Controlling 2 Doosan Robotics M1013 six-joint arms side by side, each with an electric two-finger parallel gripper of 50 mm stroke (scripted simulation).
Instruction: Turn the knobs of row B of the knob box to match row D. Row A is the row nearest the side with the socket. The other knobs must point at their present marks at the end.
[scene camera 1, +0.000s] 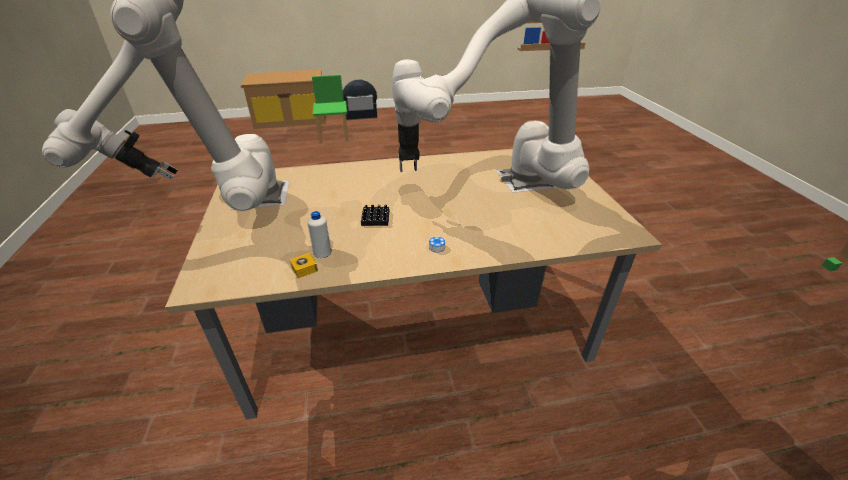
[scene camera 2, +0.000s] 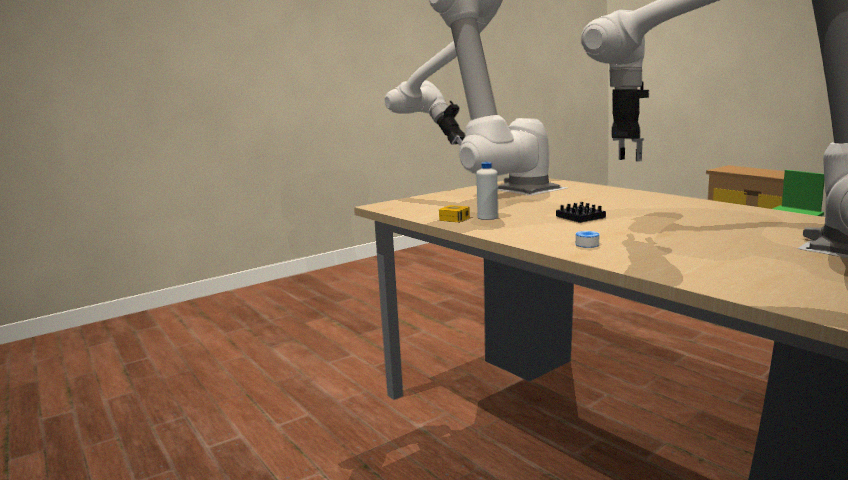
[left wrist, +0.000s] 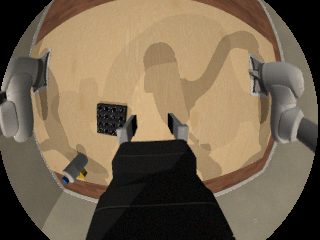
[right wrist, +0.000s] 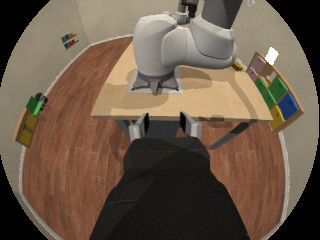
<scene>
In view: my left gripper (scene camera 2: 630, 160), my right gripper (scene camera 1: 174, 175) and a white bottle (scene camera 2: 487, 183).
The white bottle also shows in scene camera 1 (scene camera 1: 317, 224). My left gripper is seen too in the left wrist view (left wrist: 152, 120). My right gripper shows as well in the right wrist view (right wrist: 164, 118).
</scene>
